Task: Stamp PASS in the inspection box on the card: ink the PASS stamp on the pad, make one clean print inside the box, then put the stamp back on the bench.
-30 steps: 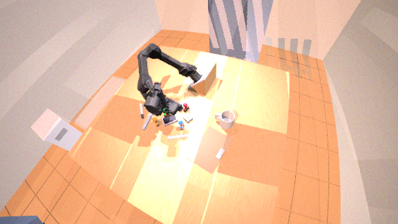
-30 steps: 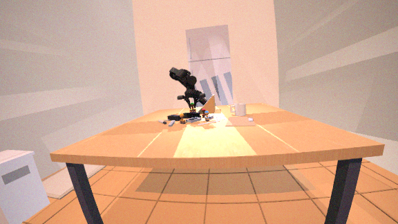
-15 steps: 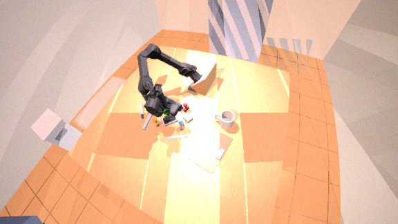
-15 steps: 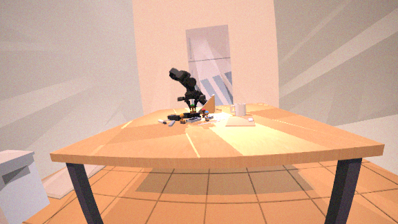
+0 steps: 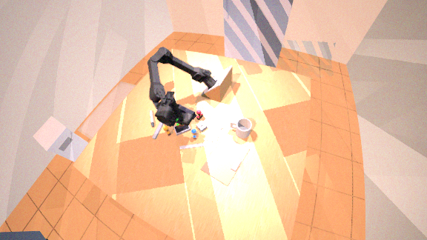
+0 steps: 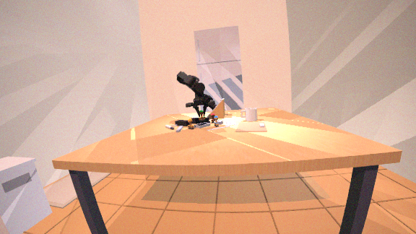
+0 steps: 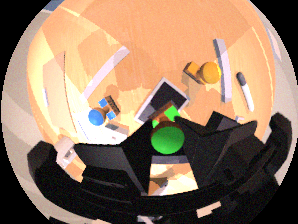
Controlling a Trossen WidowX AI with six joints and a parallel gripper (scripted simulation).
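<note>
Right now my gripper tip is 60 mm above the ink pad. The rest, counted from my gripper tip: green-knobbed stamp: right at my gripper tip; red stamp: 110 mm behind, 80 mm to the left, 40 mm below; blue-knobbed stamp: 90 mm to the left, 40 mm below, 20 mm ahead.
</note>
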